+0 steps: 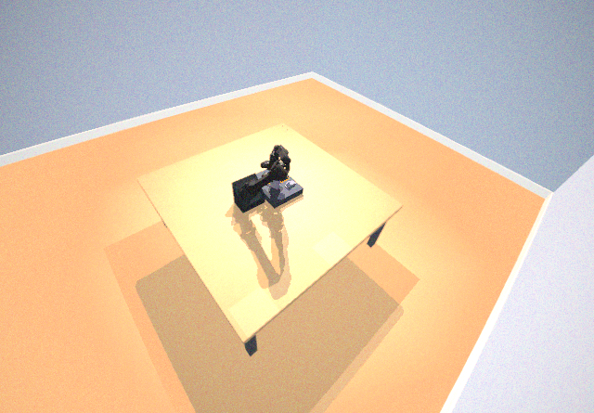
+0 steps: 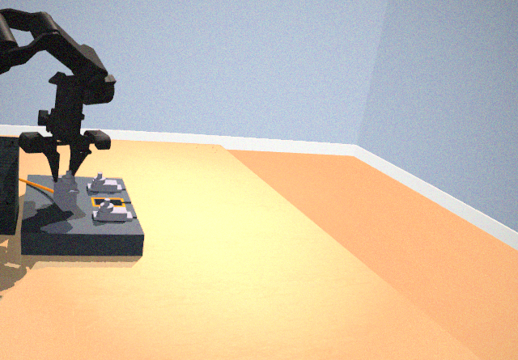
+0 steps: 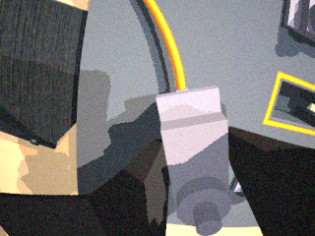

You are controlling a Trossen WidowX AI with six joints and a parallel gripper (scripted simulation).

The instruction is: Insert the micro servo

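My gripper tip is 20 mm to the right of the dark deck and 80 mm above it.
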